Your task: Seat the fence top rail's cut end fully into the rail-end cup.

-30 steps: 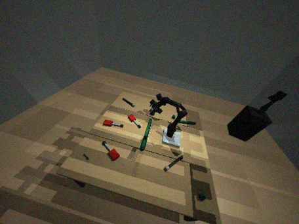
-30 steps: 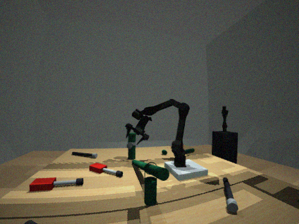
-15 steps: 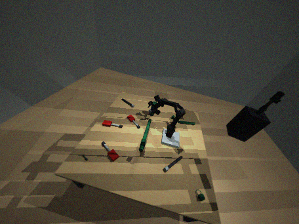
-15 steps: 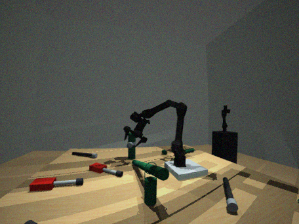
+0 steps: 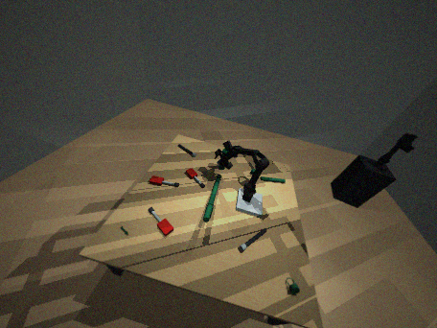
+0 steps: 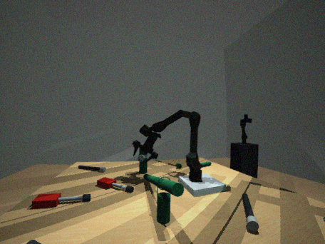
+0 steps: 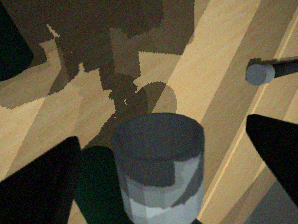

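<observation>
Right now the grey rail-end cup is 1 cm behind my gripper tip, 2 cm to the right of it and 1 cm above it. From my gripper tip the other things lie so: short green post 13 cm behind, 44 cm to the left, 1 cm below.
</observation>
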